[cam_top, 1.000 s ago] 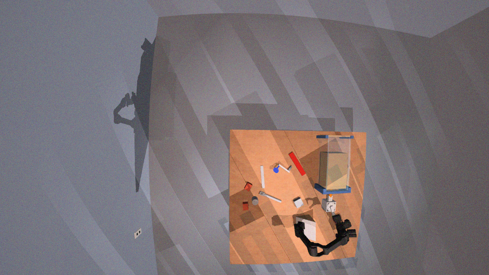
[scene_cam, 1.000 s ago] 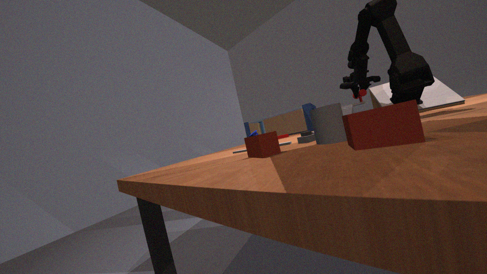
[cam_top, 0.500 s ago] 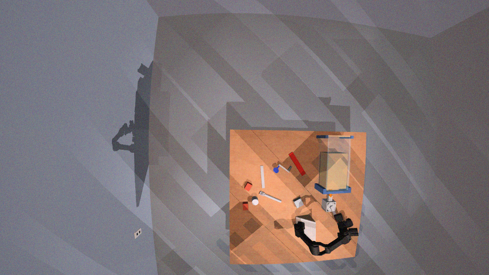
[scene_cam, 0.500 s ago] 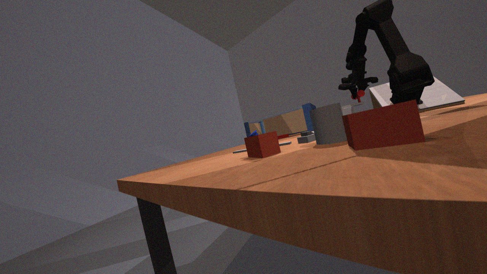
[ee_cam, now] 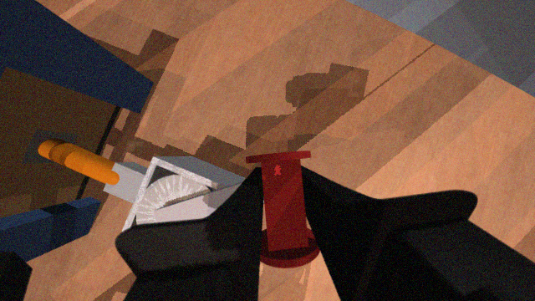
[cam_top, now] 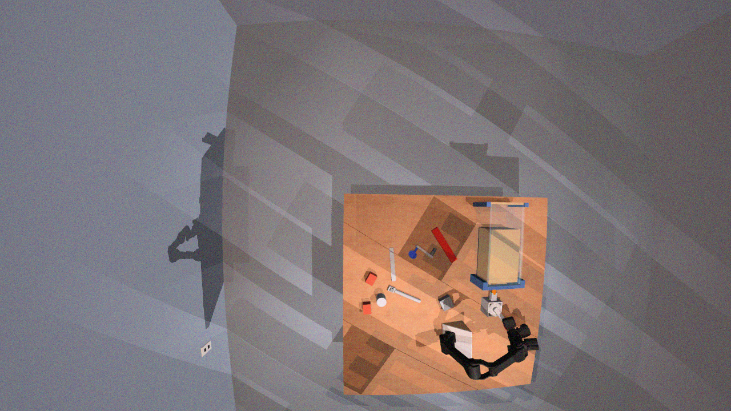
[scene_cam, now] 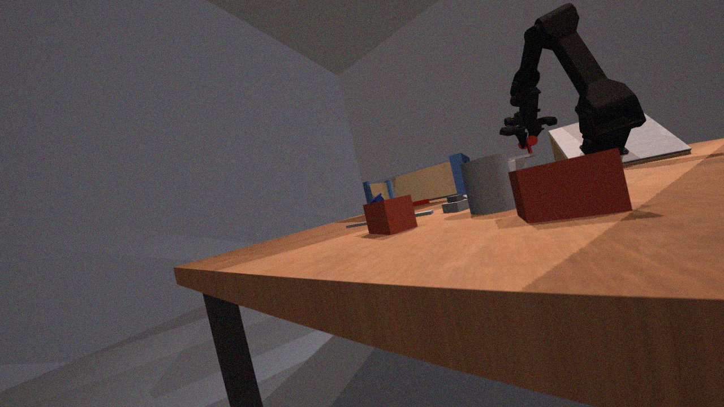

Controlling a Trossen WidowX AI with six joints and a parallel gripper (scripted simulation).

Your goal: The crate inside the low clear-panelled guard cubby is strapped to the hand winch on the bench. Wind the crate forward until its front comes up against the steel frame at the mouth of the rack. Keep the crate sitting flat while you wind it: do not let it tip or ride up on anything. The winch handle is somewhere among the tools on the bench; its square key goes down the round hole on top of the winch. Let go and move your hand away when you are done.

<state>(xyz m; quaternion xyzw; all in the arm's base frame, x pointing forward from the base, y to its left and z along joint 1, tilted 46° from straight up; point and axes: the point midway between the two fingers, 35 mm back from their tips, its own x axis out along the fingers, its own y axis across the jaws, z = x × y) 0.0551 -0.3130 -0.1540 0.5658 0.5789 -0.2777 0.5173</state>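
Right now the red-knobbed crank is 4 cm to the left of my gripper tip, 3 cm below it and 3 cm ahead of it. Round my gripper tip: grey winch: 10 cm below, 6 cm to the left, 6 cm ahead; blue steel frame: 24 cm ahead, 5 cm to the left, 3 cm below; red grip: 2 cm to the left, 1 cm behind.
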